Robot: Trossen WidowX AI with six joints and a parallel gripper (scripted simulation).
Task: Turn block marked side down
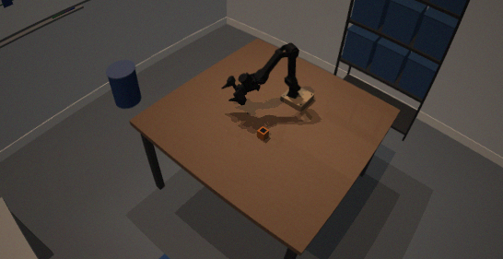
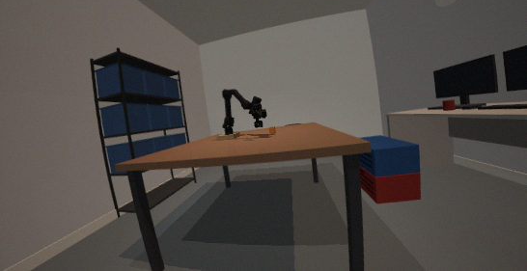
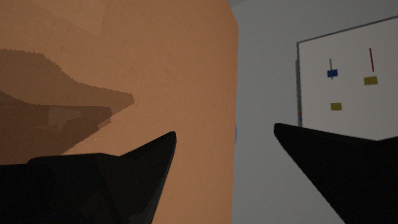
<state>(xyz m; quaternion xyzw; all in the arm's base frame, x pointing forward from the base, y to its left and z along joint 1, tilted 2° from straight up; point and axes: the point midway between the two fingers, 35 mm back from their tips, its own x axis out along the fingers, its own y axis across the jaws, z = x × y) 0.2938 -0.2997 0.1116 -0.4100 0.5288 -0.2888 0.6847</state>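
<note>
The block lies 90 mm ahead of my gripper tip, 310 mm to the left of it and 80 mm below it.
</note>
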